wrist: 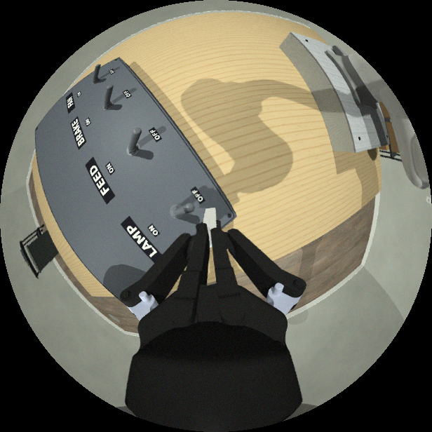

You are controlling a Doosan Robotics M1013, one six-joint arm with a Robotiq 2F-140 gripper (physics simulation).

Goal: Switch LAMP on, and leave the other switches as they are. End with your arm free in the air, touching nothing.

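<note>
The dark grey switch panel point(75, 165) lies at the left in the wrist view. The LAMP switch lever point(186, 207) is short and grey, between its OFF label point(197, 195) and its ON label point(153, 230); it leans toward the OFF side. The LAMP name plate point(139, 238) is partly hidden by my gripper. My gripper point(211, 215) is shut and empty, its pale tips just right of the lever, by the panel's near right corner. A small gap shows between tips and lever; their height above the panel is hard to tell.
The FEED lever point(134, 141), BRAKE lever point(108, 97) and FAN lever point(97, 74) stand farther up the panel, along the OFF labels' side. A wooden table point(260, 200) bears the panel. A grey metal plate point(345, 100) with the robot's base beside it is at upper right.
</note>
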